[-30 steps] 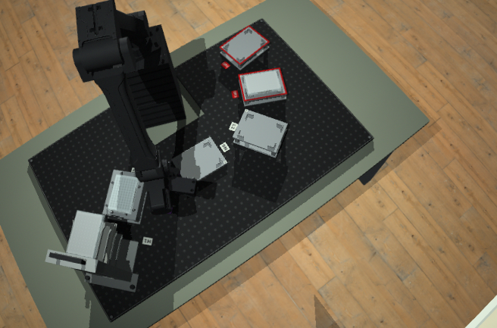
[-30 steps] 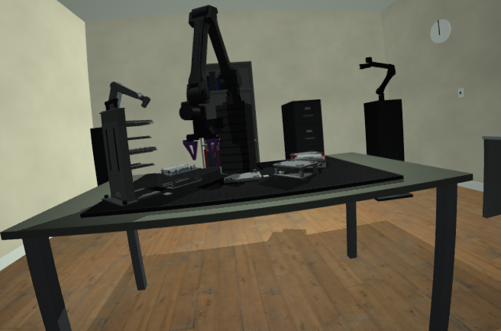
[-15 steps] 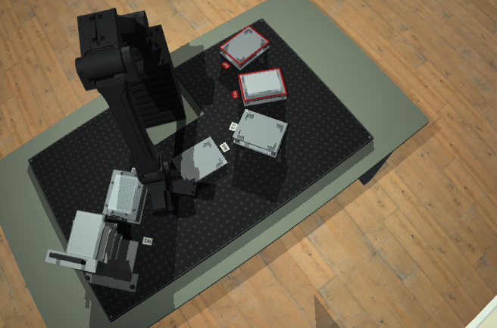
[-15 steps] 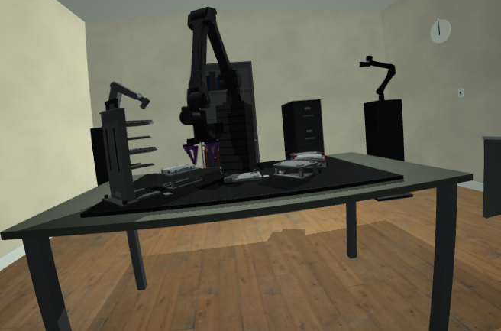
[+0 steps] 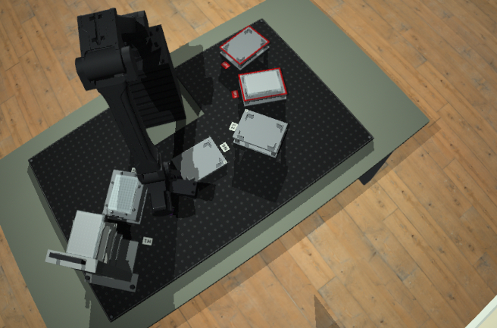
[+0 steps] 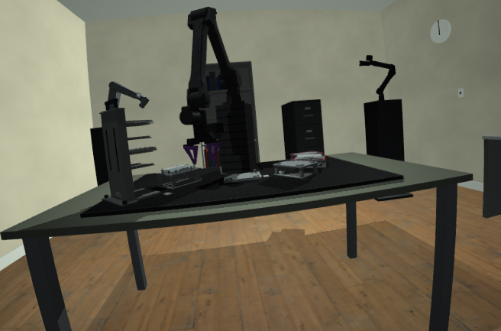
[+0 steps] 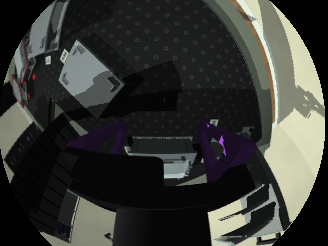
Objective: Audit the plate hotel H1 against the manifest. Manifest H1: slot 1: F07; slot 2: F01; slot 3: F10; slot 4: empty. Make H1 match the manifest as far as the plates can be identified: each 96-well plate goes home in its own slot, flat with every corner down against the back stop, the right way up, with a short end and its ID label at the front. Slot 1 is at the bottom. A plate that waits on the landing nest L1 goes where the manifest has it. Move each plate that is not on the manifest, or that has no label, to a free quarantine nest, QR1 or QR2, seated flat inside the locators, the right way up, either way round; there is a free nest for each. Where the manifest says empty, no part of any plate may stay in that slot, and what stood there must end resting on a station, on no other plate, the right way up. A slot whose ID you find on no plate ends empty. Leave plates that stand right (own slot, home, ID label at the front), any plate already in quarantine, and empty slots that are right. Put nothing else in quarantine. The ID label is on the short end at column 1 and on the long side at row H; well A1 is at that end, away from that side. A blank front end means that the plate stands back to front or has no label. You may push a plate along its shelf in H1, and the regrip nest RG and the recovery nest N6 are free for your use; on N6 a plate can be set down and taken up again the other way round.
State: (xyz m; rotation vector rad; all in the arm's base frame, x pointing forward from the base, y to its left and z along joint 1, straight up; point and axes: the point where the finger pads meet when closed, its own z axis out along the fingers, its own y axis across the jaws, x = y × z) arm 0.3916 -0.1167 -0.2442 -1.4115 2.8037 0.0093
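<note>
Now: the regrip nest RG 10 cm behind my hand, 14 cm to the right of it and 5 cm below it. From my hand the other things lie so: N6 tag: 12 cm behind, 25 cm to the left, 11 cm below; then recovery nest N6: 11 cm behind, 14 cm to the left, 10 cm below; then grey 96-well plate: 5 cm ahead, 25 cm to the right, 17 cm above.
</note>
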